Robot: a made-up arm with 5 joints. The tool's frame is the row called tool.
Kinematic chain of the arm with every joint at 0, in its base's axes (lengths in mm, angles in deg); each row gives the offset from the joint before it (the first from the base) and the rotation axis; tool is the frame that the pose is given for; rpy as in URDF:
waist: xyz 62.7 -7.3 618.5 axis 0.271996 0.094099 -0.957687
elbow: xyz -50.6 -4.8 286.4 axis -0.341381 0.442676 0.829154
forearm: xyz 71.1 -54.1 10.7 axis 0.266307 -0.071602 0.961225
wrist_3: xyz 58 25 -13.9 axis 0.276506 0.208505 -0.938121
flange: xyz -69 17.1 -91.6 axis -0.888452 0.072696 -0.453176
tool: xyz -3.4 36 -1.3 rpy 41.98 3.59 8.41
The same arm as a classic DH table. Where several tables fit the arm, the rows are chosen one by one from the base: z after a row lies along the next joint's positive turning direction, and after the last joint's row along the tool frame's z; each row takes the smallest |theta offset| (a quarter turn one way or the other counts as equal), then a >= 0, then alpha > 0; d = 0 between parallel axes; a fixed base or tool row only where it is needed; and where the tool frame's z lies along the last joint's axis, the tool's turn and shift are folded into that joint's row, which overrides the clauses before.
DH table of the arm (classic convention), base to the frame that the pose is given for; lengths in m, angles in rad. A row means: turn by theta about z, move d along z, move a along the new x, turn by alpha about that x. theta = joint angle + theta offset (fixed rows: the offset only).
base (fixed): a 0.0274  alpha -2.8496  d 0.8077  theta0 -1.2377
waist: a 0.0333  alpha 2.5779  d -0.0650  theta0 -1.4427
elbow: a 0.0051  alpha 0.8307  d -0.0824  theta0 0.7643
forearm: a 0.0077  alpha 2.5737  d 0.2103  theta0 1.0095
wrist_3: a -0.0006  alpha 1.3749  d 0.1715  theta0 0.2328
flange: a 0.0250  alpha 2.1079  d 0.0850  theta0 -0.6050
tool (fixed): a 0.0000  alpha 0.0000  d -0.0296  theta0 -1.7924

